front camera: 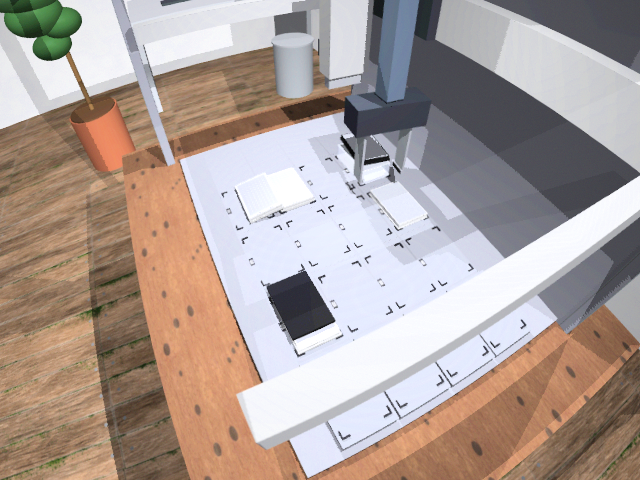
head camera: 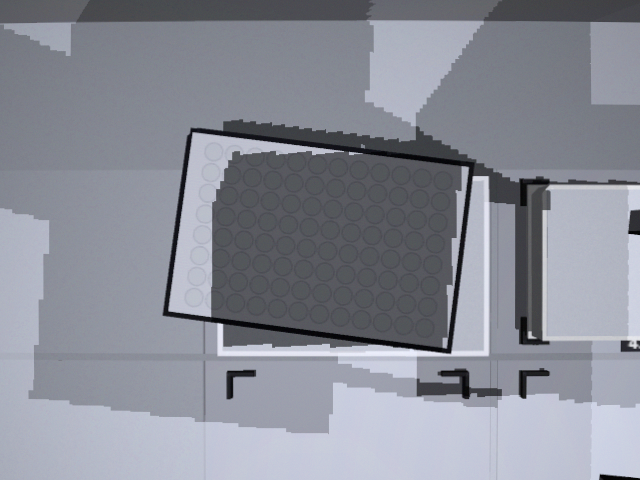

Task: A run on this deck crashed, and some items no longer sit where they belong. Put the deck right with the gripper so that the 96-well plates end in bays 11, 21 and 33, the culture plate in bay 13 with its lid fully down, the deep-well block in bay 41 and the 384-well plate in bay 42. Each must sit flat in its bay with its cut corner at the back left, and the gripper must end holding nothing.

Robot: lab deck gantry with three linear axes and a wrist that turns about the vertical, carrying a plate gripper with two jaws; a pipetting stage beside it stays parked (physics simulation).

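Seen in the pictures: gripper, fingertip midpoint: (front camera: 378,173); robot's base, link origin: (front camera: 223,194).
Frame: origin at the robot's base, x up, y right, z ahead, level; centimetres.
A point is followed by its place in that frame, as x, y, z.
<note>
A tilted-looking stack stands at the back right in the front view. Its top is a 96-well plate with black edges (front camera: 371,148) {5.6, -38.4, 7.0} (head camera: 320,240) {5.6, -37.6, 4.9}, turned a few degrees and overhanging a white-rimmed block (front camera: 375,172) {2.6, -36.3, 12.6} (head camera: 485,263) {4.1, -36.5, 12.5}. A pale plate (front camera: 398,203) {1.4, -36.0, 23.4} (head camera: 586,263) {1.4, -36.4, 18.9} lies beside the stack; its wells do not show. At the left, a white plate with faint wells (front camera: 255,196) {2.0, -6.6, 6.8} lies against and partly over a plain white piece (front camera: 293,188) {1.4, -16.0, 7.8}. Nearer, a black-topped piece (front camera: 301,303) {1.9, -4.6, 37.2} sits on a white item (front camera: 319,339) {1.4, -4.4, 45.0}. My gripper (front camera: 378,178) {7.5, -33.0, 17.9} is open and empty, between the stack and the pale plate; its height is unclear.
A thick white beam (front camera: 439,330) {40.0, -4.1, 62.6} crosses above the front of the deck and hides part of it. Black corner brackets (front camera: 355,248) {0.0, -20.8, 29.4} (head camera: 464,382) {0.2, -29.7, 12.9} mark the bays. A grey bin (front camera: 293,66) and a potted plant (front camera: 105,136) stand beyond the deck.
</note>
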